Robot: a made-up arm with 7 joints. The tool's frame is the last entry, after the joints.
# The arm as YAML. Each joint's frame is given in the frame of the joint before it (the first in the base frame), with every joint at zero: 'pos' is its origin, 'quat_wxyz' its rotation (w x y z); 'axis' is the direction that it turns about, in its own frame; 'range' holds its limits. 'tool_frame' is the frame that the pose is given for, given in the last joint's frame.
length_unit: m
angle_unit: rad
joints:
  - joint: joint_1
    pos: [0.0, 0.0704, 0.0]
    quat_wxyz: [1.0, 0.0, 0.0, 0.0]
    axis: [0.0, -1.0, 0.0]
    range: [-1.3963, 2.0]
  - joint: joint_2
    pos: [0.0, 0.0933, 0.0]
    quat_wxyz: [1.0, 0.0, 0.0, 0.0]
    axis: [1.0, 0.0, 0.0]
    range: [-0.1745, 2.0]
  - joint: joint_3
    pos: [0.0, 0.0, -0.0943]
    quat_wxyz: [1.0, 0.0, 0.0, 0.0]
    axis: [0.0, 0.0, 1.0]
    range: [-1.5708, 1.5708]
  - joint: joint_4
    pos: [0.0, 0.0, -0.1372]
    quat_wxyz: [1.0, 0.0, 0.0, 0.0]
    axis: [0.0, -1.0, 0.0]
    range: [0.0, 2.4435]
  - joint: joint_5
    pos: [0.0, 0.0, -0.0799]
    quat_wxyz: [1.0, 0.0, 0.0, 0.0]
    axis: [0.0, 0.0, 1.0]
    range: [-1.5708, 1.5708]
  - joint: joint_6
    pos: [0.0, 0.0, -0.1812]
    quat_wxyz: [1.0, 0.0, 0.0, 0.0]
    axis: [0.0, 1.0, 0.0]
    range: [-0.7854, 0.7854]
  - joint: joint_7
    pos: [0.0, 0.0, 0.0]
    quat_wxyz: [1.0, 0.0, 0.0, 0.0]
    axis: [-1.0, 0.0, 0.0]
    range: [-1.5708, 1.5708]
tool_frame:
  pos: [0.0, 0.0, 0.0]
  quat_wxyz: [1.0, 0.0, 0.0, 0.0]
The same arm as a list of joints. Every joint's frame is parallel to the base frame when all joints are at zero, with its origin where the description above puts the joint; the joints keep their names.
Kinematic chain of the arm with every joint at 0, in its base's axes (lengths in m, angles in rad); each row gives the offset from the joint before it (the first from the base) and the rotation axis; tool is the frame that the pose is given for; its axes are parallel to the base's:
joint_1: xyz 0.0000 0.0704 0.0000 axis -y
joint_2: xyz 0.0000 0.0933 0.0000 axis +x
joint_3: xyz 0.0000 0.0000 -0.0943 axis +z
joint_4: xyz 0.0000 0.0000 -0.1372 axis -y
joint_5: xyz 0.0000 0.0000 -0.0799 axis +z
joint_6: xyz 0.0000 0.0000 -0.1812 axis +y
joint_7: xyz 0.0000 0.0000 0.0000 axis -x
tool: xyz 0.0000 0.0000 0.0000
Joint limits (rad, base to tool): -1.3963..2.0000 -0.1745..2.0000 -1.5708..1.5708 0.0000..2.4435 -1.5708..1.5708 -0.7854..0.7854 -1.5708..1.5708

